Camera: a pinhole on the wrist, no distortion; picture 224 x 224 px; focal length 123.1 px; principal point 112.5 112.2 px. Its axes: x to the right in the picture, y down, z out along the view. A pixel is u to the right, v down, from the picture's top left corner.
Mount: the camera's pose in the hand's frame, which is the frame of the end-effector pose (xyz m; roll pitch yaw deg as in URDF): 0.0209 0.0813 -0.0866 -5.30 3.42 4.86
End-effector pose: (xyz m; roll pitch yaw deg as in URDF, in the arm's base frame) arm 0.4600 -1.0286 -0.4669 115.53 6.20 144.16
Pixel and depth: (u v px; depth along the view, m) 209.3 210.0 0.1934
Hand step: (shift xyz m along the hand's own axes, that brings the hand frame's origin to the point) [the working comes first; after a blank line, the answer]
In the camera's frame: 0.1521 0.1537 0.1934

0.1683 0.2653 0.0824
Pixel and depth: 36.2 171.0 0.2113
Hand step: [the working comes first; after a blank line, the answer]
In the camera's frame: -0.1310 0.1009 0.2113

-0.1076 0.1908 0.1219
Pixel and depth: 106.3 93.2 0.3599
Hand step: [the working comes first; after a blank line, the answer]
In the camera's frame: -0.0181 -0.0555 0.3599

0.0263 0.0596 0.2773
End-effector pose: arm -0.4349 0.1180 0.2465 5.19 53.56 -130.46
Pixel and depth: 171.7 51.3 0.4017
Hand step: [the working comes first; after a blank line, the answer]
In the camera's frame: 0.1932 -0.1987 0.4017

0.2515 -0.0604 0.3195
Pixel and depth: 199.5 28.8 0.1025
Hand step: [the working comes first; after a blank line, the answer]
In the camera's frame: 0.0724 -0.0694 0.1025

0.1045 0.0285 0.0174
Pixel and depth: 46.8 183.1 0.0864
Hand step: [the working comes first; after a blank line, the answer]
In the camera's frame: -0.0461 0.0498 0.0864

-0.0250 0.1351 -0.0026
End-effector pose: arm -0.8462 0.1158 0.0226 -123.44 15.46 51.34
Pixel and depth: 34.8 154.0 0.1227
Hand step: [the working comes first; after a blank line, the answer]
In the camera's frame: -0.0774 0.0417 0.1227

-0.0536 0.1280 0.0361
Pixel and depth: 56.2 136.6 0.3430
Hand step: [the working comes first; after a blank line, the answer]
In the camera's frame: -0.1569 0.0680 0.3430

-0.1236 0.1687 0.2574
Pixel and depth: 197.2 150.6 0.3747
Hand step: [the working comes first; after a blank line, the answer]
In the camera's frame: 0.2578 0.1169 0.3747

0.2861 0.2554 0.2597
